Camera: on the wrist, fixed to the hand. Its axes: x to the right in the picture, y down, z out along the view.
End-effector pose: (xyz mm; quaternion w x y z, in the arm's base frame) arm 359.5 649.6 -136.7 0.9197 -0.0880 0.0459 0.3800
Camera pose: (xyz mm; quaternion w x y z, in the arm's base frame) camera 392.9 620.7 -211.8 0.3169 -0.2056 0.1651 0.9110
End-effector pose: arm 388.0 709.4 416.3 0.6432 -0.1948 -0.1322 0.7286
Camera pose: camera 452.6 724.4 359.8 0.1092 0.4136 -0.0379 -0.9031
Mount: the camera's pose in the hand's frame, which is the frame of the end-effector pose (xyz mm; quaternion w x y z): 15.0 -34.2 -78.7 0.6633 -0.1403 0.1353 0.7225
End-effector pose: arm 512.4 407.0 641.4 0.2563 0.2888 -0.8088 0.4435
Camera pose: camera 538.1 456.5 708.3 0.0005 0.4888 0.7727 -0.4050
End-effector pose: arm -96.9 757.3 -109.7 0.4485 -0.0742 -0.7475 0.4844
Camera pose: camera -36.2 799.5 -63.6 0.0382 -0.7177 -0.4495 0.5304
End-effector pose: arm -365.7 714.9 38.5 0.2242 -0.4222 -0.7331 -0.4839
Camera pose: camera -408.7 644.2 65.7 0.5383 -0.7757 -0.0830 -0.3190
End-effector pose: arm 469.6 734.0 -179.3 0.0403 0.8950 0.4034 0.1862
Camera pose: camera 425.7 761.9 -109.4 0.0368 -0.8543 0.3997 -0.3303
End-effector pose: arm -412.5 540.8 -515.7 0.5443 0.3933 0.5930 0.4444
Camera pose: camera -491.7 537.2 -551.8 0.0149 0.5528 0.1205 0.8244
